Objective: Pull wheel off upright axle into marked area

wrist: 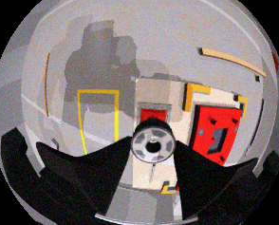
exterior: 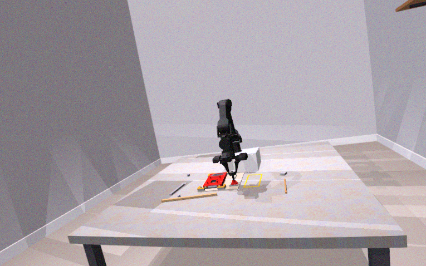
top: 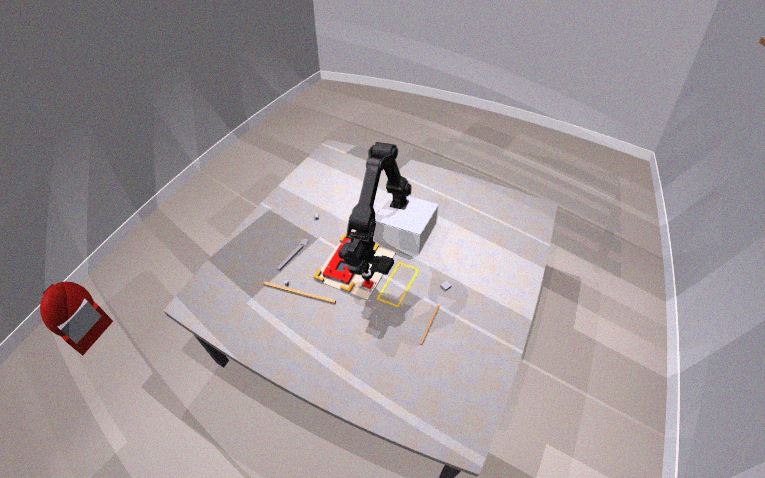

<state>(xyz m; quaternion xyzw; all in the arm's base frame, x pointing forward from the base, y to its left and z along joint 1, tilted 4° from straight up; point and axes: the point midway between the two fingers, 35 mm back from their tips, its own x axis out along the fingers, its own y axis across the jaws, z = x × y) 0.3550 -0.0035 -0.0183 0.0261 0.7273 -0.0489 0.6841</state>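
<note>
My gripper tip is 40 mm above the upright axle. Also, from my gripper tip: wheel: right at my gripper tip; then grey bar: 340 mm to the right, 70 mm below, 20 mm behind.
</note>
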